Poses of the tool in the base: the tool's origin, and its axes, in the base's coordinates. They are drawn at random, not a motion.
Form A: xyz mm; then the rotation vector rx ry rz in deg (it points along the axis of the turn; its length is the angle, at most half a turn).
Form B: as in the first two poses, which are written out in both.
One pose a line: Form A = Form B
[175 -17 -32 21.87 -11.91 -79.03] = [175 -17 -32 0.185 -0.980 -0.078 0.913 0.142 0.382]
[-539 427 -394 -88.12 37.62 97.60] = [-539 427 -394 -0.011 0.182 -0.983 -0.795 -0.598 -0.102]
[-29 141 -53 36.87 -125.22 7.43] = [-29 141 -53 -0.521 -0.403 0.752 -0.489 0.863 0.124]
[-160 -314 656 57.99 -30.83 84.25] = [-160 -314 656 0.091 0.553 0.828 -0.957 -0.182 0.226]
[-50 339 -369 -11.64 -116.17 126.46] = [-50 339 -369 -0.981 0.192 -0.006 -0.010 -0.084 -0.996]
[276 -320 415 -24.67 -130.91 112.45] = [276 -320 415 -0.955 0.276 -0.108 0.148 0.130 -0.980]
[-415 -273 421 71.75 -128.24 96.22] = [-415 -273 421 -0.664 -0.554 0.502 -0.637 0.067 -0.768]
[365 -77 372 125.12 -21.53 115.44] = [365 -77 372 0.068 -0.084 0.994 -0.280 -0.958 -0.061]
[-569 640 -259 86.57 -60.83 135.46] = [-569 640 -259 -0.485 -0.243 0.840 -0.466 -0.741 -0.484]
